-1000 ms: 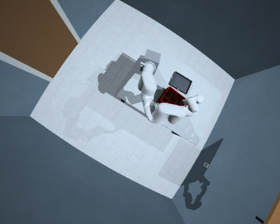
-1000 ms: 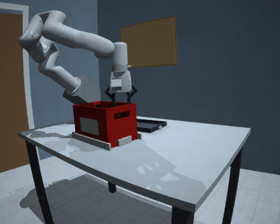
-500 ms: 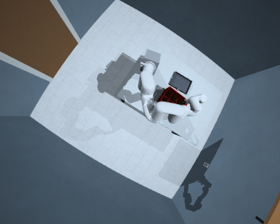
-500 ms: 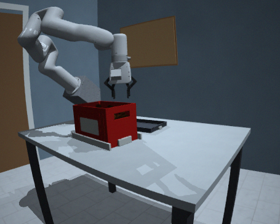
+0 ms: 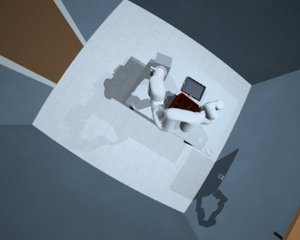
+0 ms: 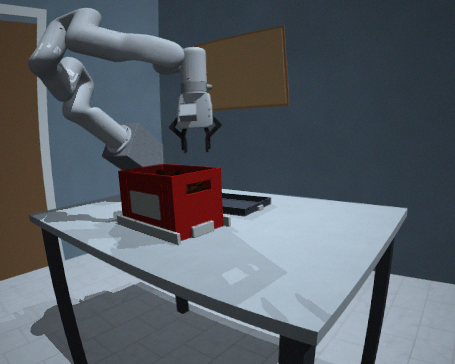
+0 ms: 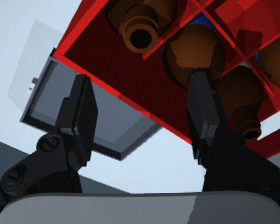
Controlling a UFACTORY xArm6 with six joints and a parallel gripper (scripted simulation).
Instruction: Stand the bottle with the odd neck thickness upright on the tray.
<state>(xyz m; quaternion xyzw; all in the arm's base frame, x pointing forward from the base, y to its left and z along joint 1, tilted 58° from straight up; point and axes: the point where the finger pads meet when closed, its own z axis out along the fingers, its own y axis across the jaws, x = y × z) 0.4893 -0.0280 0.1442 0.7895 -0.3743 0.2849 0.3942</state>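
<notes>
My gripper is now 18 cm past the glass bottle, 3 cm to the right of it and 15 cm above it. Also, from my hand: red crate 10 cm behind, 2 cm to the right, 16 cm below; then dark tray 6 cm behind, 26 cm to the left, 23 cm below.
</notes>
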